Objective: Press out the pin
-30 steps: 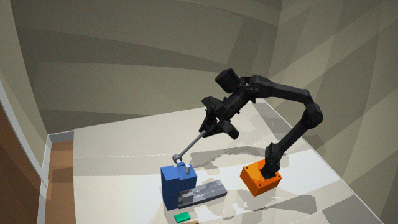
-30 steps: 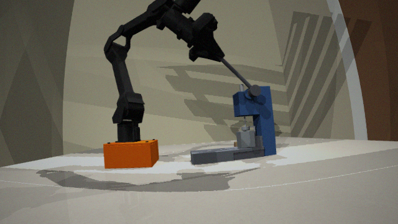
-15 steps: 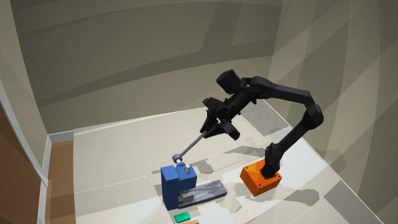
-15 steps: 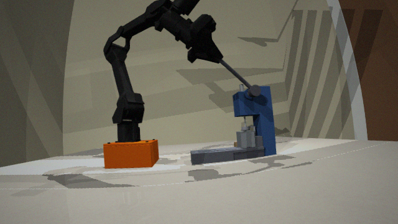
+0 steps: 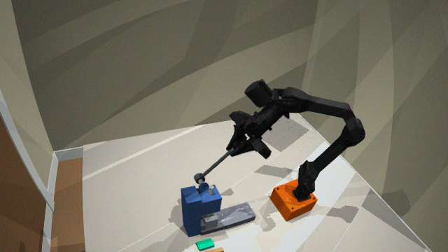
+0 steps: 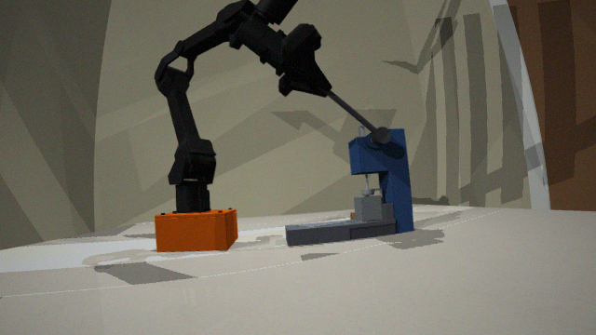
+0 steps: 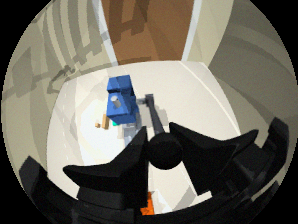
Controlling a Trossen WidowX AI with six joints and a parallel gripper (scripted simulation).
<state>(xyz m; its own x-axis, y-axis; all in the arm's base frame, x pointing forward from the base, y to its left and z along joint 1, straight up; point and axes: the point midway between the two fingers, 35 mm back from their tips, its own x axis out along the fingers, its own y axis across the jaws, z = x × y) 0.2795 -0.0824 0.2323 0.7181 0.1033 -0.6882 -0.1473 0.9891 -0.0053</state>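
The dark lever is 30 mm below my gripper tip, 30 mm ahead of it and 20 mm to the left of it. The rest, counted from my gripper tip: round pin 210 mm below, 90 mm to the left, 70 mm ahead; then punch 130 mm below, 90 mm to the left, 70 mm ahead; then green tile 270 mm below, 170 mm to the left, 100 mm ahead.
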